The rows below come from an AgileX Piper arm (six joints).
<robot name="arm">
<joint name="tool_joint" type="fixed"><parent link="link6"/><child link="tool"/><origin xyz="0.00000 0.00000 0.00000" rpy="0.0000 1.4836 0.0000"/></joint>
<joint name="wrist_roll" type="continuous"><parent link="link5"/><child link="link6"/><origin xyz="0.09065 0.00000 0.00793" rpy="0.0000 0.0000 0.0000"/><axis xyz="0.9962 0 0.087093"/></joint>
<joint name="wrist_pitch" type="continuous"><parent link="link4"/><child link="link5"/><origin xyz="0.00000 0.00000 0.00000" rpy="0.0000 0.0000 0.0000"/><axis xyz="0 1 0"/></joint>
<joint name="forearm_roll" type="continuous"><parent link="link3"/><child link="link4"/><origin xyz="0.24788 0.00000 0.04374" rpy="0.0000 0.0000 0.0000"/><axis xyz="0.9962 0 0.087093"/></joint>
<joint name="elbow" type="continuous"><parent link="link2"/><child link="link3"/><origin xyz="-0.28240 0.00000 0.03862" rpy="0.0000 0.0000 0.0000"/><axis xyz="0 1 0"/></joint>
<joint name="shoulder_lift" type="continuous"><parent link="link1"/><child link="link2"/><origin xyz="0.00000 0.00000 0.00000" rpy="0.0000 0.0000 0.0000"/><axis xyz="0 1 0"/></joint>
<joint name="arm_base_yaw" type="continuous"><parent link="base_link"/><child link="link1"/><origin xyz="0.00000 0.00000 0.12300" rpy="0.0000 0.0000 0.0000"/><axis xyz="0 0 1"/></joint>
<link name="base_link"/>
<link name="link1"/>
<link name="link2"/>
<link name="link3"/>
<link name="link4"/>
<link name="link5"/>
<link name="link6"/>
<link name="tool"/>
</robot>
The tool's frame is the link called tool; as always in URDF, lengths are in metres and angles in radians. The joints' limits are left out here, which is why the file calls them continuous.
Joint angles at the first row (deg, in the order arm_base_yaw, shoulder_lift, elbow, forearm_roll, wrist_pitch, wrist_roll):
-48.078, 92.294, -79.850, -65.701, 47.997, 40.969
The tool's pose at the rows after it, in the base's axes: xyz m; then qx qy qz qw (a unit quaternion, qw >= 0):
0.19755, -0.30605, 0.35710, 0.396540, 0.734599, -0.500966, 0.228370
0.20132, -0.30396, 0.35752, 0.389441, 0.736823, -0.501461, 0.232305
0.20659, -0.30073, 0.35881, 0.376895, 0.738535, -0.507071, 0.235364
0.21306, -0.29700, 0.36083, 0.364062, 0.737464, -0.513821, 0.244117
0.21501, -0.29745, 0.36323, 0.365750, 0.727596, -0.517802, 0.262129
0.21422, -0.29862, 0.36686, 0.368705, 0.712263, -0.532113, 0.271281
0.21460, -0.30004, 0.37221, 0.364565, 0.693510, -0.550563, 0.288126
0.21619, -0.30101, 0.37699, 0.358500, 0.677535, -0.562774, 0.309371
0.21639, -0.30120, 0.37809, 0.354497, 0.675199, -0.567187, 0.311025
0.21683, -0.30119, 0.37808, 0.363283, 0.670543, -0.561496, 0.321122
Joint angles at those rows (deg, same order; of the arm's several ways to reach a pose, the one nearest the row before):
-47.612, 92.293, -79.850, -65.110, 47.045, 40.969
-46.956, 92.293, -79.850, -65.445, 46.810, 40.969
-45.901, 92.295, -79.852, -66.674, 46.811, 41.104
-44.668, 92.294, -79.851, -68.510, 46.530, 42.099
-44.553, 92.294, -79.850, -70.537, 45.432, 45.051
-44.554, 92.294, -79.851, -73.955, 45.619, 48.447
-44.553, 92.294, -79.851, -78.816, 45.120, 52.772
-44.553, 92.293, -79.849, -83.170, 44.059, 56.997
-44.554, 92.294, -79.852, -84.177, 43.945, 57.456
-44.553, 92.294, -79.852, -84.178, 43.670, 59.185

